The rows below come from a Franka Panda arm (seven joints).
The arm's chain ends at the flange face. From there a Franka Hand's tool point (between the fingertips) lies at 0.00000 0.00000 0.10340 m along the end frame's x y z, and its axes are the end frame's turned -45 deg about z.
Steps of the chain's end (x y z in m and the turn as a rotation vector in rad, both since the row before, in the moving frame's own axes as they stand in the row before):
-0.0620, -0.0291, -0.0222, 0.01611, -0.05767, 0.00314
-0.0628, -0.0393, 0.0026, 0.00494, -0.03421, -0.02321
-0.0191, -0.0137, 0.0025, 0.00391, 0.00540, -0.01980
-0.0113, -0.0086, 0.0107, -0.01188, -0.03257, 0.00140
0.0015, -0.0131, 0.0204, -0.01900, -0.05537, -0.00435
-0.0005, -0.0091, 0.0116, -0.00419, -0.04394, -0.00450
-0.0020, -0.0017, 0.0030, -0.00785, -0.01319, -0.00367
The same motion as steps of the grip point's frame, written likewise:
-0.0263, -0.0698, -0.0224, 0.05217, -0.02939, 0.00314
-0.0188, -0.0750, 0.0025, 0.02768, -0.02070, -0.02321
-0.0031, -0.0231, 0.0025, -0.00105, 0.00658, -0.01980
-0.0052, -0.0156, 0.0106, 0.01463, -0.03143, 0.00140
0.0049, -0.0108, 0.0202, 0.02572, -0.05259, -0.00435
0.0026, -0.0097, 0.0115, 0.02811, -0.03403, -0.00450
-0.0018, -0.0030, 0.0030, 0.00378, -0.01488, -0.00367

